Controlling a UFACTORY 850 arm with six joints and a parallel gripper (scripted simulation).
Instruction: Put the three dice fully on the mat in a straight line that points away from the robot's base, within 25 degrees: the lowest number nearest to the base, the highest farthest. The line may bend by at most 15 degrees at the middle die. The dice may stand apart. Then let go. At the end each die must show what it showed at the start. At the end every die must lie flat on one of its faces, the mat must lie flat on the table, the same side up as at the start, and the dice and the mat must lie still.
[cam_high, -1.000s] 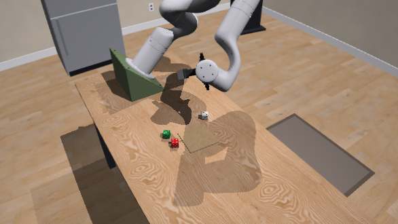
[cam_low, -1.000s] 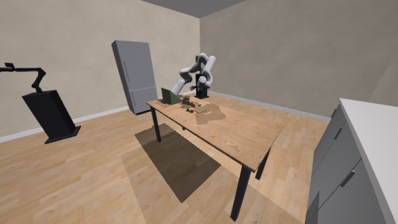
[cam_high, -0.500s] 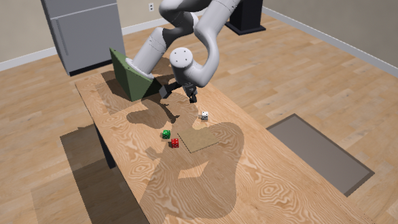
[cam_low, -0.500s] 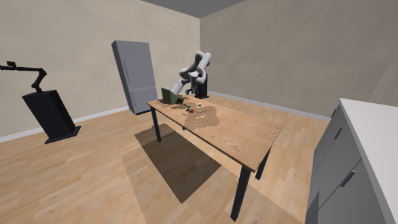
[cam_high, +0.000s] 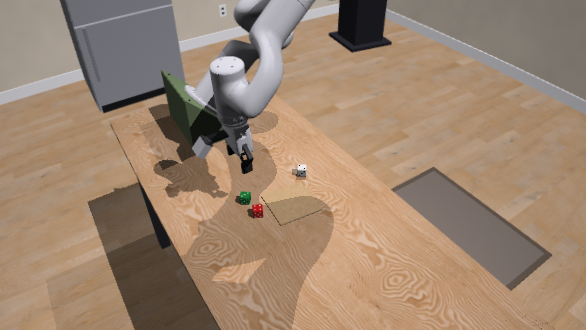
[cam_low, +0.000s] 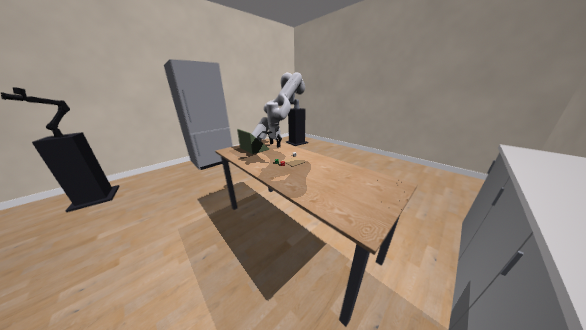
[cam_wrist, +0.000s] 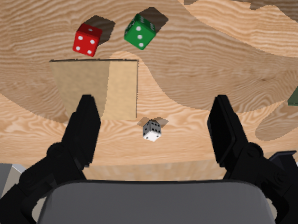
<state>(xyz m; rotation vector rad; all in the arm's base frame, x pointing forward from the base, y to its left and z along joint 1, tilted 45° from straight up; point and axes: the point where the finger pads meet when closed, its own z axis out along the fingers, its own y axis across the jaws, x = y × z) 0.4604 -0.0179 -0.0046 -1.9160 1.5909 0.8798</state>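
Now: the green die 10 mm ahead of my hand and 140 mm below it. The rest, counted from my hand: tan mat (80 mm ahead, 130 mm to the left, 160 mm below); then red die (80 mm ahead, 20 mm to the left, 140 mm below); then white die (30 mm behind, 210 mm to the left, 140 mm below).
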